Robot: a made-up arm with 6 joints. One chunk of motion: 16 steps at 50 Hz.
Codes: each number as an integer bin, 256 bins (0 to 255) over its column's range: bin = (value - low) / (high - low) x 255, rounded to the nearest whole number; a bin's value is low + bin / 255 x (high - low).
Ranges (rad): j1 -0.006..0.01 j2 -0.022..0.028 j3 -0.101..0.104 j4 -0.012..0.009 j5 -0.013..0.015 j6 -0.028..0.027
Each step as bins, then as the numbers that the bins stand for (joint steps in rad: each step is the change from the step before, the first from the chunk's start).
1 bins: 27 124 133 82 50 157
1 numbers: -0.00431 0.00231 0.00592 -0.00525 -0.00751 0.00586
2 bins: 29 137 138 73 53 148
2 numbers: -0.00418 0.00486 0.00994 -0.00599 -0.00718 0.00392
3 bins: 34 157 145 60 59 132
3 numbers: -0.00387 0.00878 0.01557 -0.00706 -0.00652 0.00047
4 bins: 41 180 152 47 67 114
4 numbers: -0.00343 0.01329 0.02120 -0.00813 -0.00564 -0.00341
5 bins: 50 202 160 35 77 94
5 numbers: -0.00286 0.01761 0.02763 -0.00912 -0.00455 -0.00773
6 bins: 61 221 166 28 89 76
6 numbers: -0.00217 0.02133 0.03245 -0.00969 -0.00323 -0.01161
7 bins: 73 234 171 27 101 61
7 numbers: -0.00142 0.02388 0.03647 -0.00978 -0.00191 -0.01484
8 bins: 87 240 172 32 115 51
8 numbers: -0.00054 0.02506 0.03727 -0.00936 -0.00037 -0.01700
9 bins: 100 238 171 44 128 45
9 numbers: 0.00027 0.02467 0.03647 -0.00838 0.00105 -0.01829
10 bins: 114 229 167 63 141 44
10 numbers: 0.00115 0.02290 0.03325 -0.00681 0.00248 -0.01851
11 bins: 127 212 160 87 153 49
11 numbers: 0.00197 0.01957 0.02763 -0.00484 0.00380 -0.01743
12 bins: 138 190 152 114 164 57
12 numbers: 0.00266 0.01525 0.02120 -0.00261 0.00501 -0.01571
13 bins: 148 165 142 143 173 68
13 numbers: 0.00329 0.01035 0.01316 -0.00022 0.00600 -0.01333
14 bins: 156 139 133 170 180 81
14 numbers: 0.00379 0.00525 0.00592 0.00200 0.00676 -0.01053
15 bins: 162 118 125 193 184 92
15 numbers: 0.00416 0.00114 -0.00051 0.00389 0.00720 -0.00816
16 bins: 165 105 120 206 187 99
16 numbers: 0.00435 -0.00141 -0.00453 0.00496 0.00753 -0.00665
